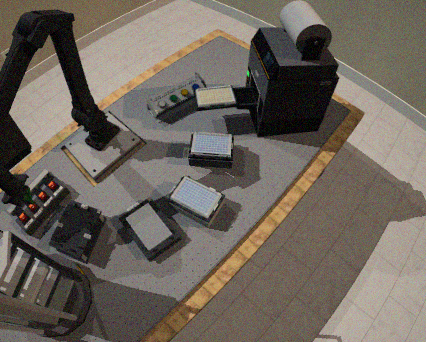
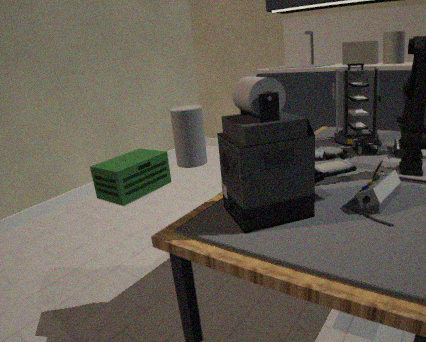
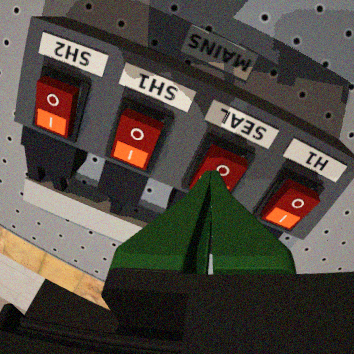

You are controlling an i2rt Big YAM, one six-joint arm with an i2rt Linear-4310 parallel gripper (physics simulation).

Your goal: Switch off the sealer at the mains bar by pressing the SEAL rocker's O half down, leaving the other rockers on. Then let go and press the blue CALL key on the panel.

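Frame: origin at the arm's base, x back, y right, z up, level; centimetres.
Seen in the pictures: gripper, fingertip midpoint: (image 1: 32, 203) (image 3: 211, 179); arm's base, origin of the base link: (image 1: 102, 136) (image 2: 410, 170).
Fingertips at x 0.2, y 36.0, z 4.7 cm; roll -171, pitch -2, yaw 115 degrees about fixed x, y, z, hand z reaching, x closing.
Offsets run from my fingertips to a thing's top centre. "spot": to the spot under its first point.
The mains bar @(spot: dy -9.9, dx -3.8, dz -2.5 cm) (image 1: 60, 190) (image 3: 102, 97) has red rockers labelled SH2 @(dy -9.4, dx +0.0, dz -1.2 cm) (image 3: 56, 104), SH1 @(dy -4.4, dx +0.3, dz -1.2 cm) (image 3: 137, 135), SEAL @(dy +0.6, dx +0.6, dz -1.2 cm) (image 3: 227, 162) and H1 @(dy +5.5, dx +0.9, dz -1.2 cm) (image 3: 292, 204). SH2, SH1 and H1 show lit orange I halves. My green-fingered gripper (image 1: 28, 197) (image 3: 211, 179) is shut and empty. Its tips are at the SEAL rocker, just beside the O mark, and cover most of its I half; a thin orange sliver shows. Contact cannot be told. The blue CALL key @(spot: dy -70.4, dx -19.8, dz +0.2 cm) (image 1: 196, 87) is at the far end of the grey panel @(dy -64.6, dx -14.2, dz +1.9 cm) (image 1: 168, 105) (image 2: 385, 192), far from the gripper.
The black sealer-like machine @(dy -82.0, dx -51.2, dz +39.1 cm) (image 1: 295, 95) (image 2: 270, 172) shows a green light; its tray holds a pale plate @(dy -65.2, dx -31.1, dz +6.4 cm) (image 1: 215, 96). Two blue-white plates @(dy -50.3, dx -38.6, dz +0.4 cm) (image 1: 212, 145) @(dy -31.6, dx -44.4, dz +0.4 cm) (image 1: 197, 196), a grey-topped block @(dy -16.9, dx -37.0, dz -2.7 cm) (image 1: 149, 229), a dark device @(dy -2.9, dx -18.7, dz +1.1 cm) (image 1: 78, 231) and a rack-like tower @(spot: dy +12.0, dx -13.6, dz +15.2 cm) (image 2: 376, 105) stand on the table.
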